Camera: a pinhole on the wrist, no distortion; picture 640 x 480 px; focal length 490.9 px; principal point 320.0 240.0 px. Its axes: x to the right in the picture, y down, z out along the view. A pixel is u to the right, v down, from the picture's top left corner.
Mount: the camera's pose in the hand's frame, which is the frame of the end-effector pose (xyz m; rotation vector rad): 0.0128 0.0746 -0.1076 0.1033 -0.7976 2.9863
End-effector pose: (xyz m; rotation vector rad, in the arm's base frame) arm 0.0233 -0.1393 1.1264 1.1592 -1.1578 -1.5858
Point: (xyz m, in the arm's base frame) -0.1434 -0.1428 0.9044
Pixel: 234 435
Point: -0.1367 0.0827 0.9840
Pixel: 545 383
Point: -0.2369 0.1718 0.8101
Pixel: 500 453
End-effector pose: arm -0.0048 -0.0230 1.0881 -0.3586 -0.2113 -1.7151
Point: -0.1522 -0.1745 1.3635
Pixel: 20 265
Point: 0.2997 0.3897 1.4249
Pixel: outside the picture
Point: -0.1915 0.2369 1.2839
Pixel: 507 354
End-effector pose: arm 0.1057 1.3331 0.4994 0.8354 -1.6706 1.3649
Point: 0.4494 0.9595 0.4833
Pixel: 494 402
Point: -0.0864 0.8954 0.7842
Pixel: 60 73
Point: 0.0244 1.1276 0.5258
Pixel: 280 59
